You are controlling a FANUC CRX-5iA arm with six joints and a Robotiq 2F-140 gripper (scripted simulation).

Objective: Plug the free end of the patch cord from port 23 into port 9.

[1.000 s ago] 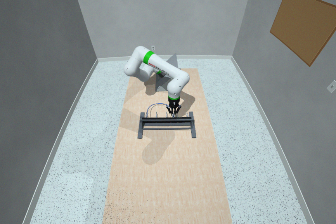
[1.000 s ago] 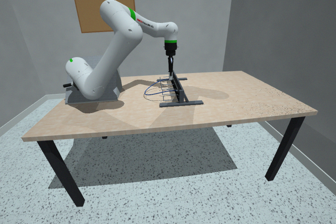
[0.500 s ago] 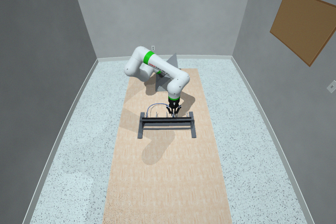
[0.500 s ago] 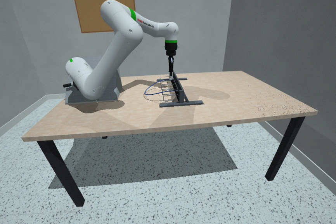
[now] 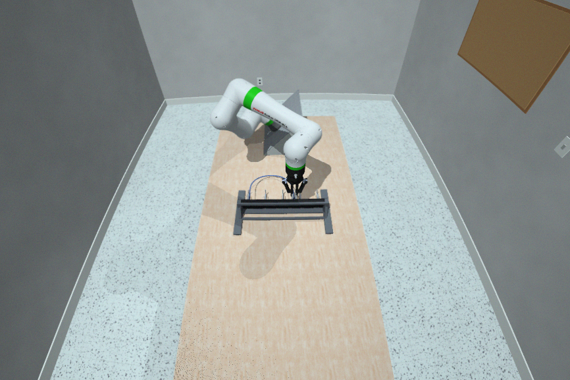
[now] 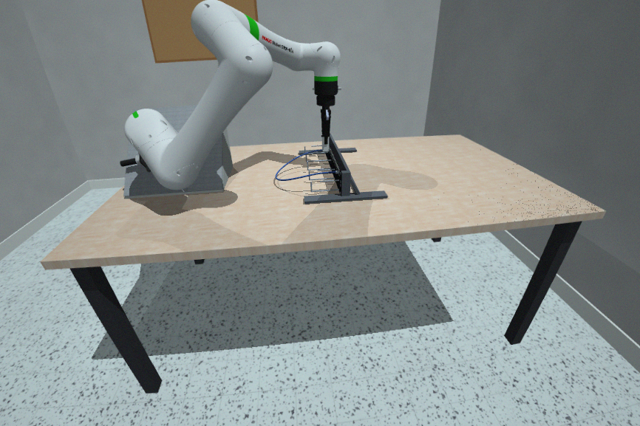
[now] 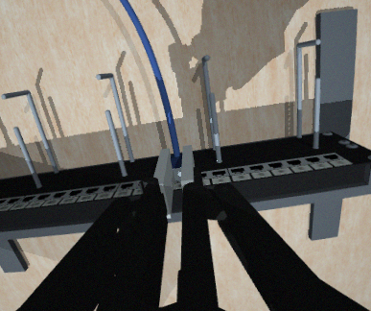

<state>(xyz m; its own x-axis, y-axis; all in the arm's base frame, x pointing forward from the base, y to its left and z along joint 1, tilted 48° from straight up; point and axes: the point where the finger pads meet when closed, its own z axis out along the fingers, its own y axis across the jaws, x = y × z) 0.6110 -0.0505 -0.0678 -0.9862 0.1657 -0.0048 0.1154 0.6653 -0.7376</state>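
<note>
Now: the free end 30 mm below my hand and 10 mm ahead of it.
</note>
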